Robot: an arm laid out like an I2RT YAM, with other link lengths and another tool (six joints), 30 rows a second.
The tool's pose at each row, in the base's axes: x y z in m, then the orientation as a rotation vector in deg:
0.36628 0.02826 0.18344 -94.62 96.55 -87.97
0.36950 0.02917 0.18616 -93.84 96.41 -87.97
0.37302 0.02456 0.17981 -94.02 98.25 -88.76
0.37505 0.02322 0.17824 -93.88 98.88 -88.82
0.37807 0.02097 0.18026 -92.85 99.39 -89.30
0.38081 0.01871 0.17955 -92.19 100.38 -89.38
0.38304 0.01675 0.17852 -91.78 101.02 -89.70
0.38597 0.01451 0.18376 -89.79 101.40 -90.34
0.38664 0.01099 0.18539 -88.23 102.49 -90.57
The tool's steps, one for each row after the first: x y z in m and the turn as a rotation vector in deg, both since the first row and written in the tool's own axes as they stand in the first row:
-0.00050 -0.00411 0.00122 0.42 -0.01 0.53
-0.00025 0.00048 0.00849 -0.82 1.32 0.31
-0.00034 0.00108 0.01132 -1.19 1.65 0.45
0.00162 -0.00156 0.01404 -1.06 2.28 1.03
0.00250 -0.00181 0.01755 -1.46 2.81 1.56
0.00312 -0.00160 0.02062 -1.70 3.34 1.78
0.00649 -0.00685 0.02208 -1.09 4.12 2.94
0.01003 -0.00766 0.02361 -1.20 4.90 4.01

